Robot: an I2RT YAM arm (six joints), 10 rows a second.
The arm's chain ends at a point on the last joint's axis. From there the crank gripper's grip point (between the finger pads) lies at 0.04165 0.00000 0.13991 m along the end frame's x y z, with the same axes.
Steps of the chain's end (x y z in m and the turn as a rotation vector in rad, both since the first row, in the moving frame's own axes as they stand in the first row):
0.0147 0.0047 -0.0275 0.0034 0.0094 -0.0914
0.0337 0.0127 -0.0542 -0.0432 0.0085 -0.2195
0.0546 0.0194 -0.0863 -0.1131 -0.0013 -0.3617
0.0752 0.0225 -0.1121 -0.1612 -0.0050 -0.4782
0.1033 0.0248 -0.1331 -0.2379 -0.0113 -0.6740
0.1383 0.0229 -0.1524 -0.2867 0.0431 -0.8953
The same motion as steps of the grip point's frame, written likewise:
0.0158 0.0004 -0.0279 0.0034 0.0094 -0.0914
0.0345 0.0095 -0.0545 -0.0432 0.0085 -0.2195
0.0546 0.0202 -0.0863 -0.1131 -0.0013 -0.3617
0.0751 0.0252 -0.1121 -0.1612 -0.0050 -0.4782
0.1035 0.0301 -0.1333 -0.2379 -0.0113 -0.6740
0.1446 0.0226 -0.1544 -0.2867 0.0431 -0.8953

